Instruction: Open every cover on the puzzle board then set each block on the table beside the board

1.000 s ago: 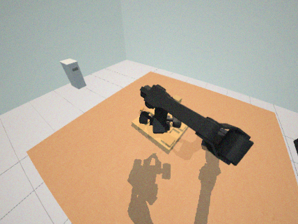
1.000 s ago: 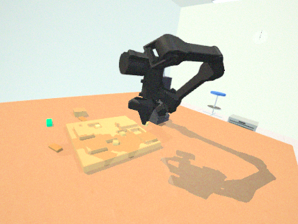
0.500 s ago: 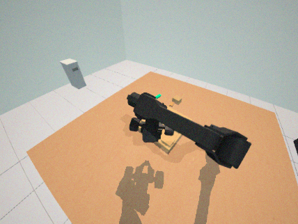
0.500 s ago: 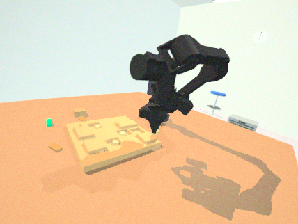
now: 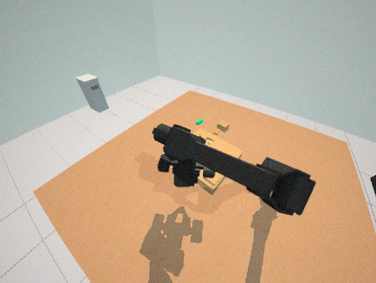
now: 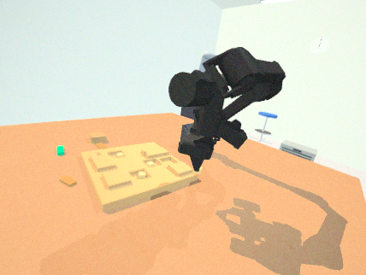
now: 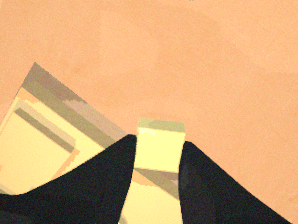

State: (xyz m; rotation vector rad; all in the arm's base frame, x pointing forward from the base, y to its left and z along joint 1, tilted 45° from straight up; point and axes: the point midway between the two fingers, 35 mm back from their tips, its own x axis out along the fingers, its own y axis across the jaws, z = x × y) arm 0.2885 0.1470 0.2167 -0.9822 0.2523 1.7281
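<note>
My gripper tip is 21 cm to the left of the tan puzzle board, 8 cm above it and 4 cm short of it.
</note>
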